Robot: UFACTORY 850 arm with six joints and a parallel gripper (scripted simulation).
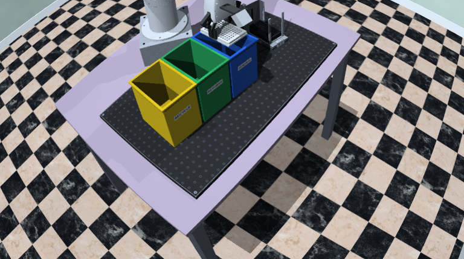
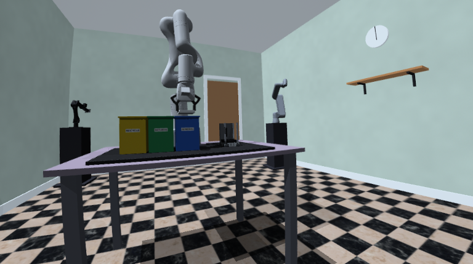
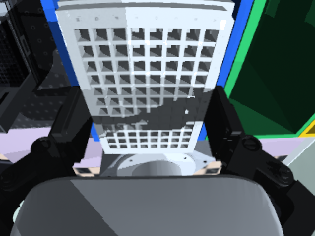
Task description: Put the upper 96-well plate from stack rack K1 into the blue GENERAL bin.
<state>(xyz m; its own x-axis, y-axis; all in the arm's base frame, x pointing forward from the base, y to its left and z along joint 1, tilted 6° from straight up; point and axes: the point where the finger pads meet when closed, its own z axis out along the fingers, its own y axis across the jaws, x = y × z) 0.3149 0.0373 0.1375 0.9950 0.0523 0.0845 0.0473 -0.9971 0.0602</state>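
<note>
Right now my hand is 1 cm above the white 96-well plate. The rest, counted from my hand: blue bin: 13 cm below; then green bin: 13 cm to the right, 13 cm below, 1 cm ahead; then yellow bin: 26 cm to the right, 13 cm below, 1 cm ahead.
</note>
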